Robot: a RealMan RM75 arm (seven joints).
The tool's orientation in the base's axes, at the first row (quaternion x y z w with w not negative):
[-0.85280, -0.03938, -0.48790, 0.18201]
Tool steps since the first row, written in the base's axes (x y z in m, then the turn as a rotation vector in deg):
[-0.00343, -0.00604, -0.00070, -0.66, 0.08, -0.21]
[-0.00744, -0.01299, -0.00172, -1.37, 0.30, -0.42]
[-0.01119, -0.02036, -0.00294, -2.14, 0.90, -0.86]
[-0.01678, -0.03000, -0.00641, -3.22, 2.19, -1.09]
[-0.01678, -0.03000, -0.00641, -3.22, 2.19, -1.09]
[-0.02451, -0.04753, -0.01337, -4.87, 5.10, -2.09]
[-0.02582, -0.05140, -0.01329, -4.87, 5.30, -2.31]
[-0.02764, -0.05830, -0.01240, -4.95, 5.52, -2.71]
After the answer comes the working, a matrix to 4 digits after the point.
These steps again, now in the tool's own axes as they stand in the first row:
[-0.00171, 0.00497, -0.00459, -0.53, -0.18, -0.42]
[-0.00390, 0.01074, -0.00983, -1.10, -0.50, -0.82]
[-0.00607, 0.01701, -0.01491, -1.94, -1.13, -1.04]
[-0.01085, 0.02556, -0.02126, -2.84, -2.53, -1.37]
[-0.01085, 0.02556, -0.02126, -2.84, -2.53, -1.37]
[-0.01883, 0.04187, -0.03051, -4.87, -5.37, -1.25]
[-0.01902, 0.04513, -0.03297, -5.08, -5.50, -1.08]
[-0.01845, 0.05086, -0.03727, -5.48, -5.61, -0.88]

The tool's axes in the first row as the columns of a matrix, in the base's axes (rounded; the answer above uses it unrounded):
[0.5208, 0.2448, 0.8178]
[-0.1104, -0.9306, 0.3489]
[0.8465, -0.2720, -0.4576]

